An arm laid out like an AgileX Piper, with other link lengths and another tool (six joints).
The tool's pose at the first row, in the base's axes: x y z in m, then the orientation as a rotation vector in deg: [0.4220 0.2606 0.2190 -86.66 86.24 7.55]
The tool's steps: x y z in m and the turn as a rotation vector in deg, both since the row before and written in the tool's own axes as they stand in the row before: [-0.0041 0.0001 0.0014 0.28 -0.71 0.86]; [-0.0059 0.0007 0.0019 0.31 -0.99 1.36]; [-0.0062 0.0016 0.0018 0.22 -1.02 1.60]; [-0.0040 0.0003 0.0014 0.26 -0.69 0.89]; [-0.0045 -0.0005 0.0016 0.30 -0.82 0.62]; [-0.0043 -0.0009 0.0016 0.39 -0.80 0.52]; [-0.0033 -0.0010 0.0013 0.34 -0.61 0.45]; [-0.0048 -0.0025 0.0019 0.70 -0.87 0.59]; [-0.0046 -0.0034 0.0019 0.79 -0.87 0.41]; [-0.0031 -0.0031 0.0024 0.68 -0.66 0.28]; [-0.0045 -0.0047 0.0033 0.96 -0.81 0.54]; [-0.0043 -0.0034 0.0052 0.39 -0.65 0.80]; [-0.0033 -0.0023 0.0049 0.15 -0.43 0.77]
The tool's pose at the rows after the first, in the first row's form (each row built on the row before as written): [0.4217 0.2645 0.2209 -85.61 86.30 8.36]; [0.4208 0.2701 0.2235 -84.09 86.51 9.64]; [0.4191 0.2760 0.2261 -82.45 86.87 11.15]; [0.4188 0.2797 0.2281 -81.39 86.95 11.96]; [0.4192 0.2836 0.2309 -80.45 86.71 12.66]; [0.4200 0.2872 0.2338 -79.52 86.40 13.21]; [0.4209 0.2899 0.2362 -78.74 86.20 13.63]; [0.4230 0.2934 0.2402 -77.49 85.86 14.02]; [0.4259 0.2964 0.2445 -76.30 85.38 14.22]; [0.4291 0.2989 0.2474 -75.36 84.99 14.29]; [0.4338 0.3022 0.2519 -73.97 84.63 14.40]; [0.4386 0.3071 0.2550 -72.90 84.60 15.02]; [0.4426 0.3116 0.2570 -72.11 84.74 15.67]
